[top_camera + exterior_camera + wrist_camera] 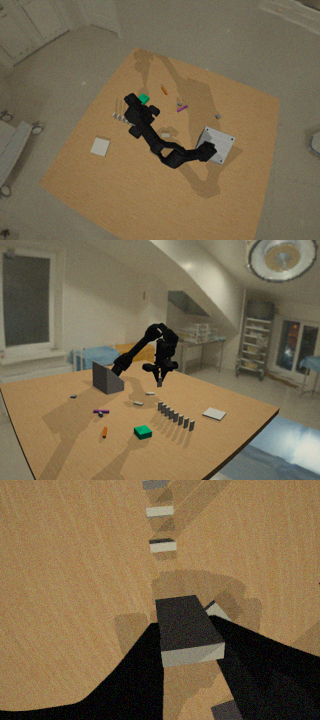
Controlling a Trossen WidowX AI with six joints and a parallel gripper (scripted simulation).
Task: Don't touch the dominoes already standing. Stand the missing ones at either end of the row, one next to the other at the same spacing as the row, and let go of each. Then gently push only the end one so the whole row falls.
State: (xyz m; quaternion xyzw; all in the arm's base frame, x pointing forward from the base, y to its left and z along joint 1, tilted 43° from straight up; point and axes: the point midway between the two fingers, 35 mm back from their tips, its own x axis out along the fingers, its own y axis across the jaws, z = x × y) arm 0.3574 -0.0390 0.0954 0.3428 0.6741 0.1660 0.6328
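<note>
My gripper tip is now 14 cm past the purple bar, 27 cm to the left of it and 15 cm above it. From my gripper tip the other things lie so: orange bar 3 cm ahead, 36 cm to the right, 15 cm below; flat white tile 25 cm ahead, 18 cm to the left, 15 cm below; green block 14 cm ahead, 24 cm to the right, 14 cm below.
</note>
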